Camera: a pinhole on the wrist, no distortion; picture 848 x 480 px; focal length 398.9 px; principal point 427.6 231.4 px. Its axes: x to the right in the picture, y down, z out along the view. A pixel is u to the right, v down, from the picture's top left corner.
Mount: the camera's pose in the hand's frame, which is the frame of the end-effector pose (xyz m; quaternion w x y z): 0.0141 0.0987 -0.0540 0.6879 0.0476 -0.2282 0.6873
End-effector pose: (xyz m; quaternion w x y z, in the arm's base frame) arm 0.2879 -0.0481 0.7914 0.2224 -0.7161 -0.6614 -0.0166
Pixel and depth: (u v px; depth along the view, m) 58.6 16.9 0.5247
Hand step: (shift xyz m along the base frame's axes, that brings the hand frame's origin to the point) -0.5960 0.2863 -0.0454
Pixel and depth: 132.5 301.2 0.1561
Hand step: -0.0778 -0.0292 -0.0260
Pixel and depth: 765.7 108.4 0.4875
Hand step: 0.1218 0.2051 -0.5971
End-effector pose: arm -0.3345 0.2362 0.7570 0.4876 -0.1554 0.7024 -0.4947
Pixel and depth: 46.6 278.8 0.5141
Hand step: 0.0964 -0.2587 0.5348
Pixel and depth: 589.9 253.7 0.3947
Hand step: 0.3762 -0.0671 -0.0356
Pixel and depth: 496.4 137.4 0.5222
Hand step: 0.3940 -0.2683 0.0028
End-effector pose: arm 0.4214 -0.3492 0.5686 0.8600 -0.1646 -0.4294 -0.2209
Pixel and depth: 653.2 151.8 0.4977
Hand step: -0.2755 0.3929 0.2631
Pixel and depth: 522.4 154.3 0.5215
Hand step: -0.3290 0.2429 0.2581
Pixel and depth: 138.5 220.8 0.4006
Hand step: -0.3306 -0.1661 0.0935
